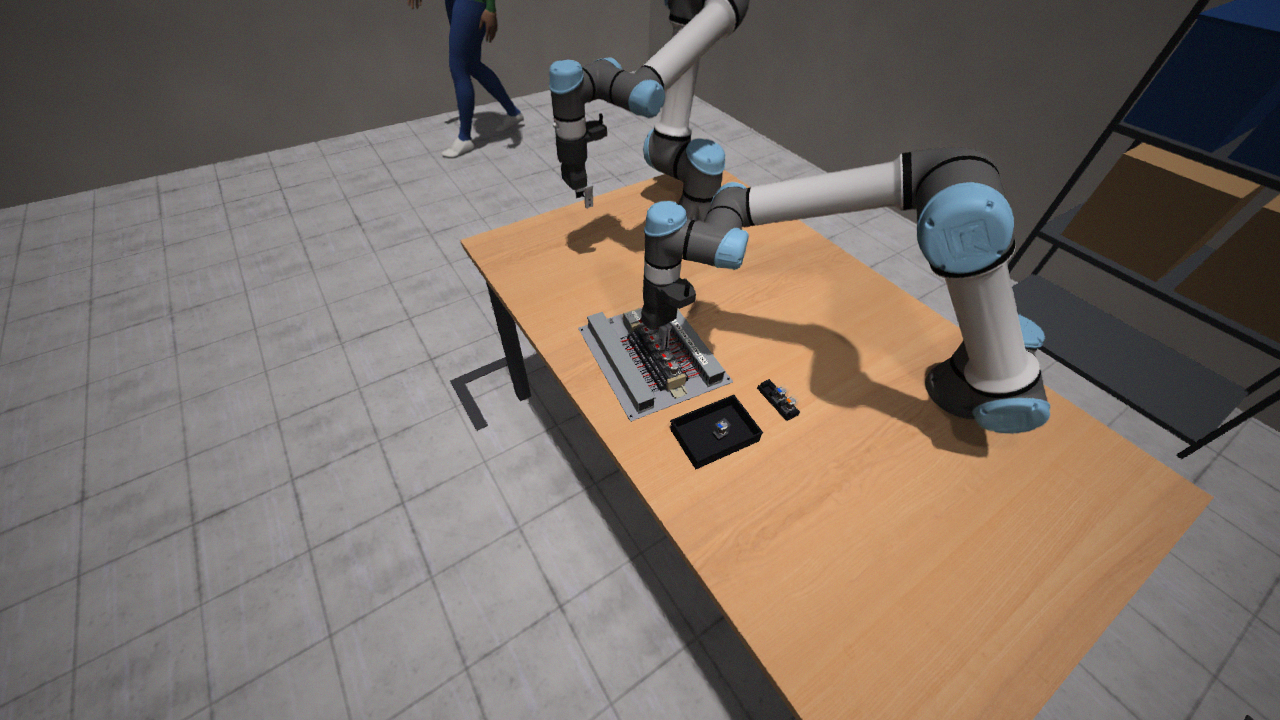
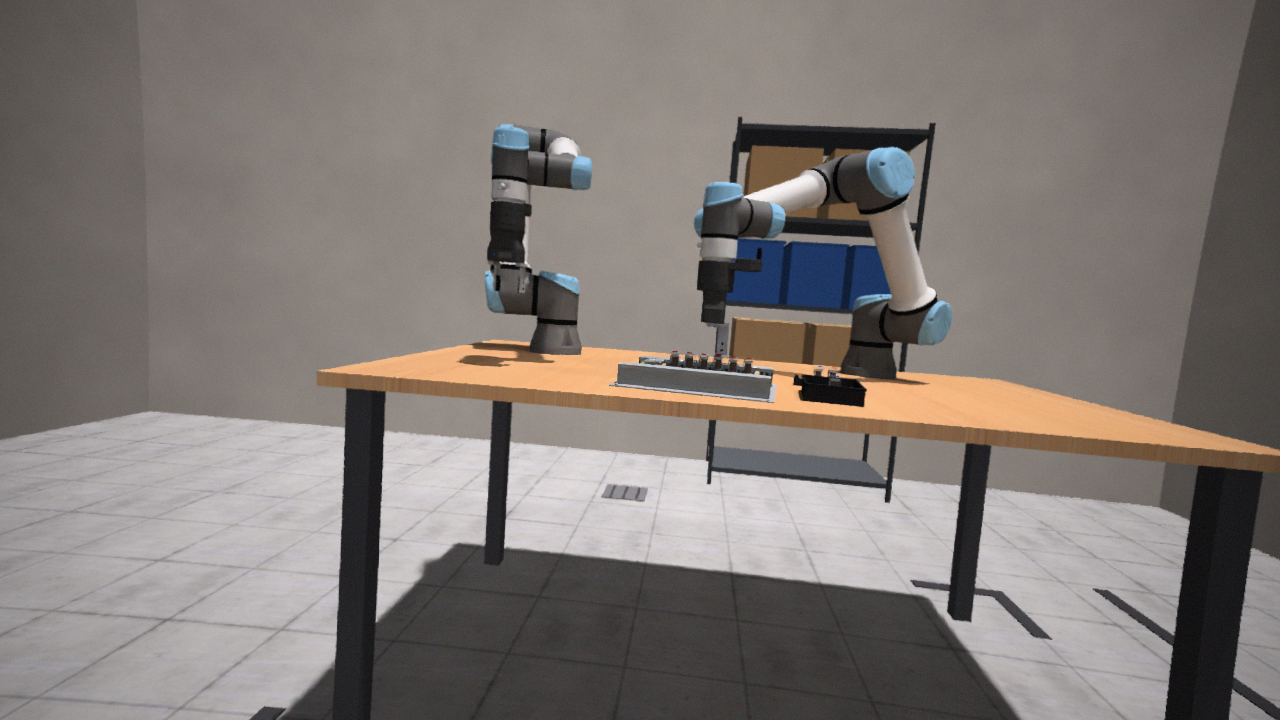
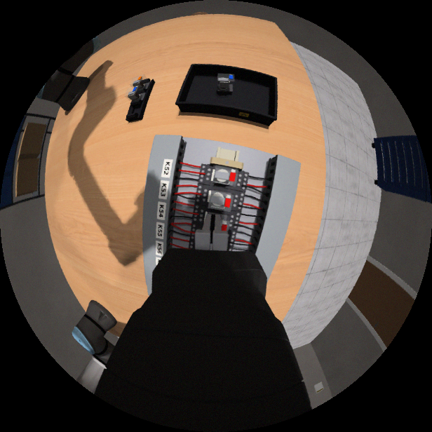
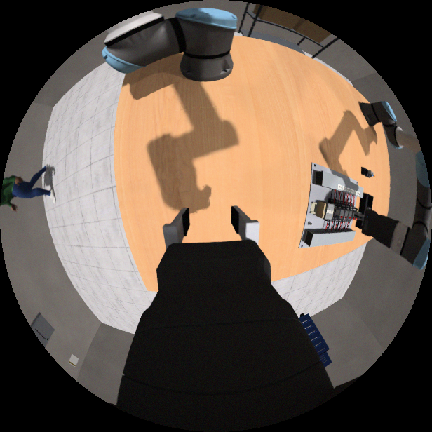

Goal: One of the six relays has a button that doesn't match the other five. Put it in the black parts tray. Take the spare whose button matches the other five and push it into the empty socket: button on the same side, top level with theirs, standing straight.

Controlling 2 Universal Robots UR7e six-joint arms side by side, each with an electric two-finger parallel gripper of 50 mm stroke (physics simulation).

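Where they show: left gripper, fingertip midpoint: (image 1: 663, 345) (image 2: 721, 354); right gripper, fingertip midpoint: (image 1: 584, 201) (image 2: 508, 291); left arm's base, origin of the base link: (image 1: 959, 392) (image 2: 867, 375); right arm's base, origin of the base link: (image 1: 698, 215) (image 2: 555, 352).
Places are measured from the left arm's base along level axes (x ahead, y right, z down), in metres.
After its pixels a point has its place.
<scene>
My left gripper (image 1: 665, 336) @[x 0.571, y 0.412, z -0.071 m] (image 2: 720, 340) @[x 0.571, y 0.412, z -0.071 m] (image 3: 212, 222) is shut and empty, fingertips down at the relay row on the grey panel (image 1: 617, 358) @[x 0.672, y 0.450, z -0.043 m] (image 2: 693, 380) @[x 0.682, y 0.459, z -0.024 m] (image 3: 287, 180). Red buttons show on the K52 relay (image 3: 223, 176) and K53 relay (image 3: 218, 200); another red button (image 3: 224, 227) shows beside the fingertips, its relay partly hidden. A relay with a blue button (image 1: 721, 428) @[x 0.576, y 0.171, z -0.046 m] (image 3: 225, 83) is in the black parts tray (image 2: 832, 392) @[x 0.656, y 0.195, z -0.022 m] (image 3: 210, 111). The spare holder (image 3: 140, 108) bears a blue-button relay (image 3: 134, 93) and an orange-button relay (image 3: 140, 81). My right gripper (image 1: 586, 196) @[x 0.530, y 0.901, z -0.169 m] (image 4: 210, 215) is open and empty, high above the table.
A beige block (image 3: 227, 162) stands at the end of the relay row beside K52. Grey wire ducts run along both sides of the row. The tray and spare holder lie past that end. A shelf rack (image 2: 927, 179) stands behind the table. A person (image 1: 465, 53) is on the floor beyond.
</scene>
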